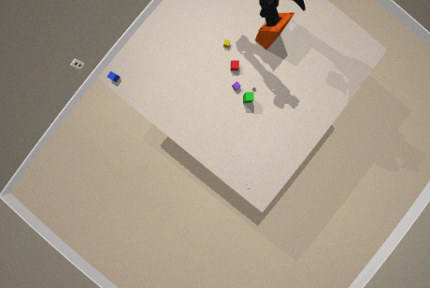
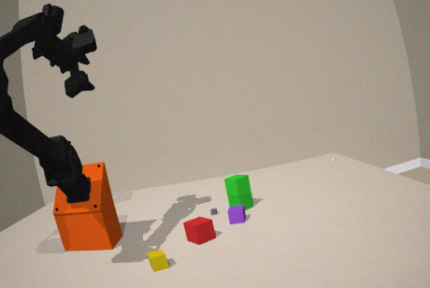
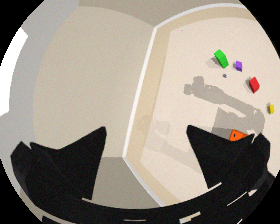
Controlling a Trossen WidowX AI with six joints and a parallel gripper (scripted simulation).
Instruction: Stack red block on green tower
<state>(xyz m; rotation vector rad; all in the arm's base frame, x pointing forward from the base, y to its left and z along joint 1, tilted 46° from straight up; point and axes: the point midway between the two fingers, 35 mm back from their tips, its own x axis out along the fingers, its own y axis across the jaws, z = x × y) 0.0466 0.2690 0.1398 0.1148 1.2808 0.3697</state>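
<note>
Right now my gripper tip is 40 cm above the red block, 23 cm short of it and 15 cm to the left of it. From my gripper tip the other things lie so: tiny grey piece: 42 cm below, 26 cm ahead, 3 cm to the left; then purple cube: 40 cm below, 32 cm ahead, 6 cm to the right; then yellow cube: 41 cm below, 27 cm to the right, 15 cm ahead.
</note>
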